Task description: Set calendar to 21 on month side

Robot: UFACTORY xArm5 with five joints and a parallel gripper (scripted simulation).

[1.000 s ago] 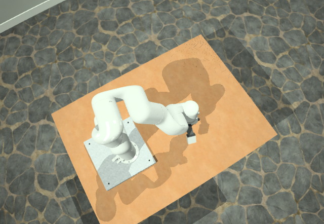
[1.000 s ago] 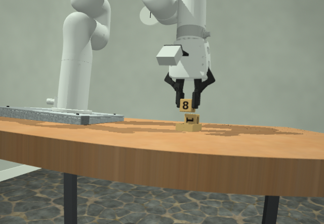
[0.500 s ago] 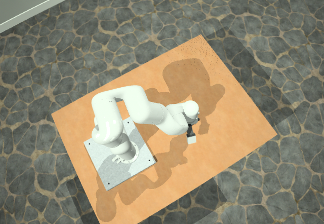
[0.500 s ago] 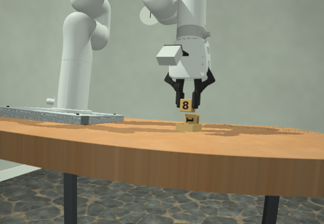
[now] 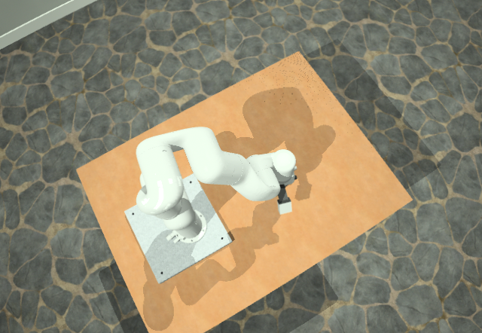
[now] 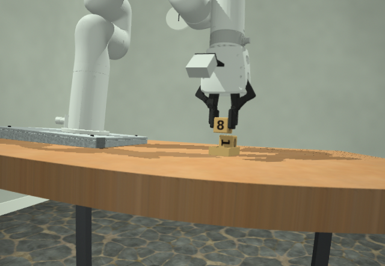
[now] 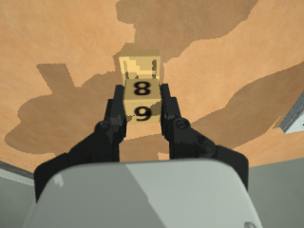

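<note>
Right now my hand is 7 cm above the wooden calendar tray, 2 cm to the right of it and 1 cm short of it.
</note>
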